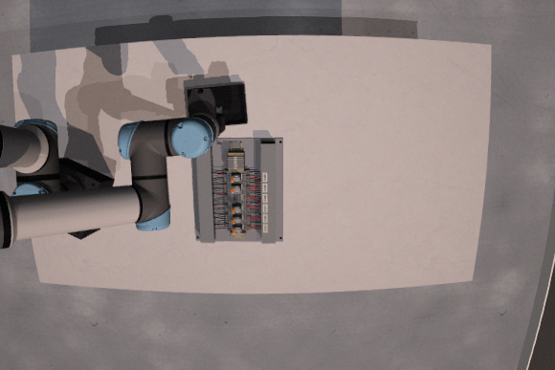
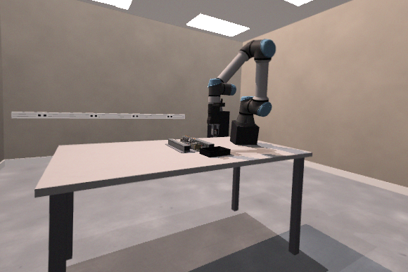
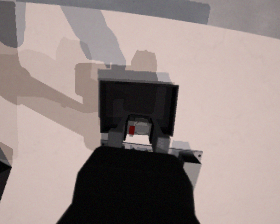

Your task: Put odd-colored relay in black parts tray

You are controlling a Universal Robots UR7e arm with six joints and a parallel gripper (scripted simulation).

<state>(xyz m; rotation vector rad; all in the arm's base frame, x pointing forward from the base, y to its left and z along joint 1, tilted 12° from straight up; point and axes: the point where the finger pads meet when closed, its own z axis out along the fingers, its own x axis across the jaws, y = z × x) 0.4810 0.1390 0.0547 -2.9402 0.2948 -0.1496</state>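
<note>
Now: the black parts tray 13 cm below my hand. Also, from my hand: relay panel 26 cm to the right, 12 cm below.
</note>
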